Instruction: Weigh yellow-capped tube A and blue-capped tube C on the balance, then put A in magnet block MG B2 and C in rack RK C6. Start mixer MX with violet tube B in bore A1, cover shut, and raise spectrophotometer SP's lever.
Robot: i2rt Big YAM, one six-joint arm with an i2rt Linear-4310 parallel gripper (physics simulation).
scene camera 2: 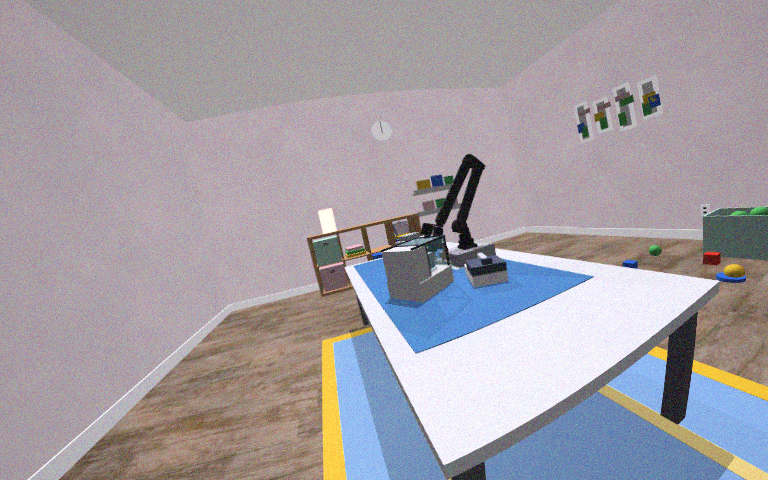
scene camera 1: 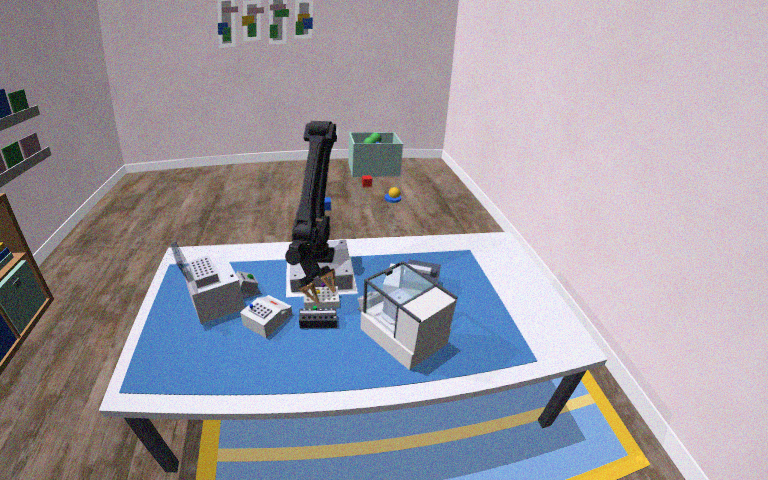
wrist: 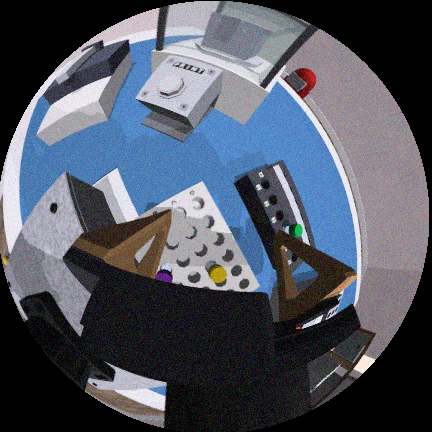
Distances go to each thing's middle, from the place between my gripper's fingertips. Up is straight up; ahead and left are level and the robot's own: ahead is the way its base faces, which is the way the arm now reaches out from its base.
My hand is 13 cm short of the balance [scene camera 1: 411,332], 28 cm to the right of it and 7 cm below it. From my hand the other things lie so: balance door [scene camera 1: 401,283]: 10 cm ahead, 25 cm to the left, 17 cm above.
